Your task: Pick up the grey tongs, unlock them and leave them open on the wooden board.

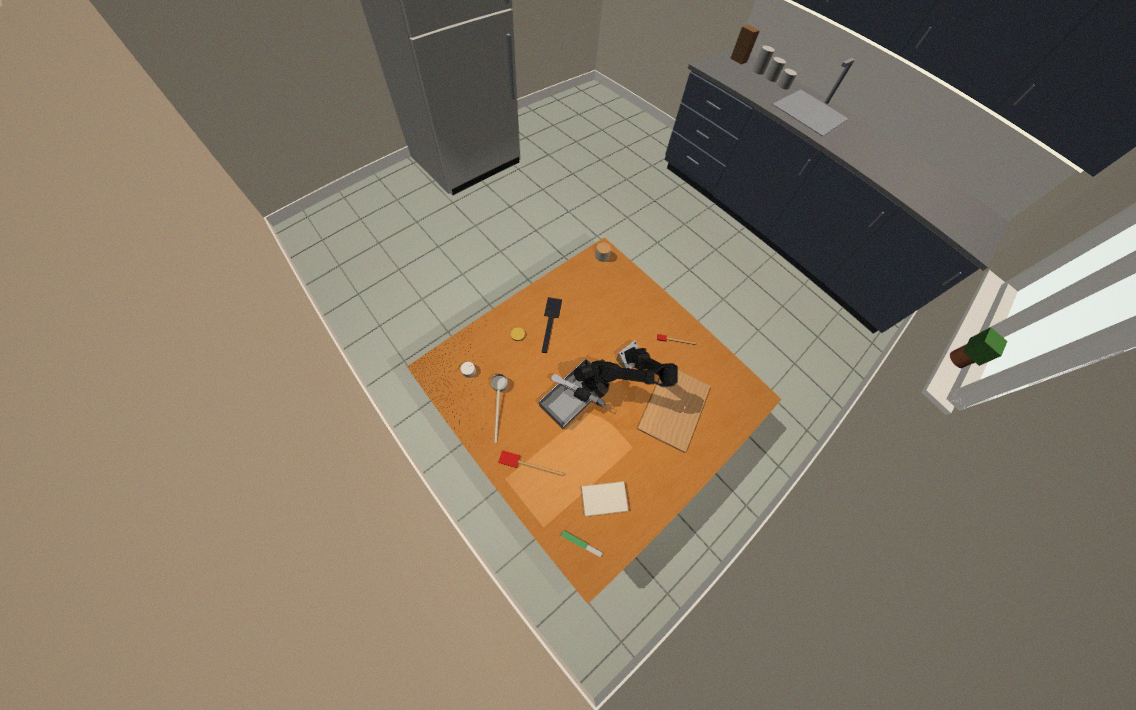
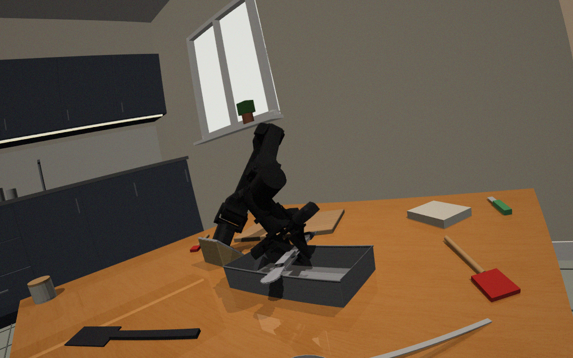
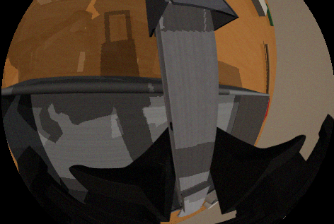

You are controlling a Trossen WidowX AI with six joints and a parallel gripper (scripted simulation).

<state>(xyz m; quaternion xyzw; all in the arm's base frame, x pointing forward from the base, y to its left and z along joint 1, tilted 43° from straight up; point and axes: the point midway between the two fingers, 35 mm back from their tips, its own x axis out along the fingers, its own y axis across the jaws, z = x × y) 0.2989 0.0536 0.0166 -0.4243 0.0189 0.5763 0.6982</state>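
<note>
Now: gripper tip 10 mm short of the grey roasting tin, 40 mm to the left of it and 10 mm above it. Round my gripper tip: wooden board: 360 mm behind, 250 mm to the left, 30 mm below; then red spatula: 360 mm ahead, 110 mm to the left, 30 mm below; then white block: 150 mm ahead, 410 mm to the left, 20 mm below.
</note>
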